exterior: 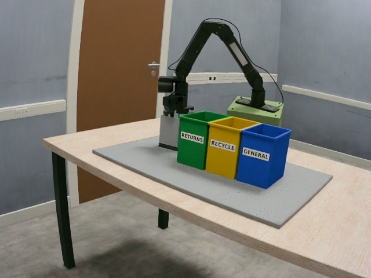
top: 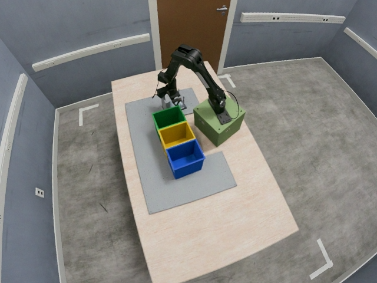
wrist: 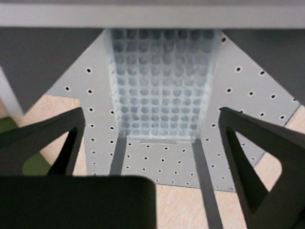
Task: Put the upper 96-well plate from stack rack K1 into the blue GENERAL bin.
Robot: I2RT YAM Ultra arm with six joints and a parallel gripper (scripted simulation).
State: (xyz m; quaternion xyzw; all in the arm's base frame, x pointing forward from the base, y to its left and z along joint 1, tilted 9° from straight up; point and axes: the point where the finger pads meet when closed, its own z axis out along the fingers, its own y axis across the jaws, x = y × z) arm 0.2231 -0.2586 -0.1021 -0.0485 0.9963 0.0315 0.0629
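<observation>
Right now the clear 96-well plate is 10 mm to the right of my hand and 50 mm below it. From my hand the other things lie so: blue general bin (80 mm ahead, 450 mm to the left); yellow recycle bin (90 mm ahead, 320 mm to the left); green returns bin (90 mm ahead, 190 mm to the left).
</observation>
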